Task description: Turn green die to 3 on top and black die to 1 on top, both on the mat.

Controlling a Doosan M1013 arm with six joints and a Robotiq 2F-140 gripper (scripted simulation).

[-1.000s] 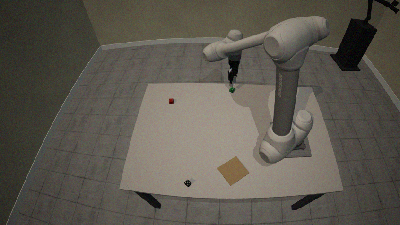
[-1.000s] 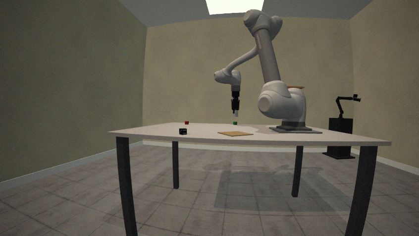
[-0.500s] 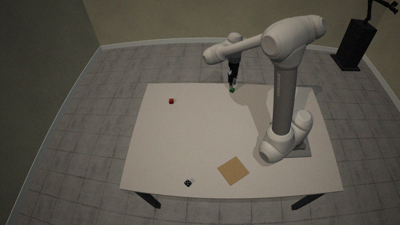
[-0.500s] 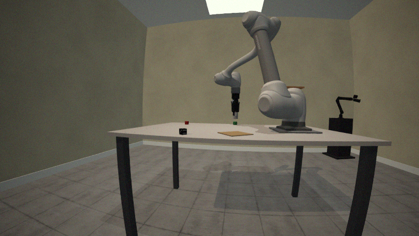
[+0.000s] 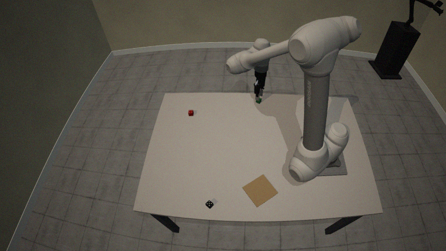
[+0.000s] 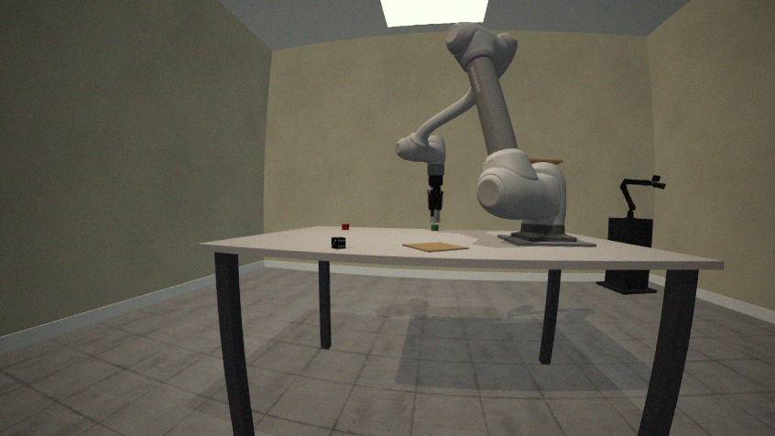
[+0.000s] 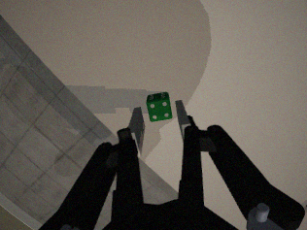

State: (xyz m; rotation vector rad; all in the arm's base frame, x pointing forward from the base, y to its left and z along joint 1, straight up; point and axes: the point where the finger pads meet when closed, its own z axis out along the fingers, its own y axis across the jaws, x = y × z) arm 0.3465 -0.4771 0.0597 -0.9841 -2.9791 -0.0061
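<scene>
The green die is 6 cm below my hand. Also, from my hand: red die 46 cm ahead, 7 cm to the left, 6 cm below; black die 71 cm to the left, 35 cm ahead, 6 cm below; tan mat 64 cm to the left, 8 cm ahead, 7 cm below.
</scene>
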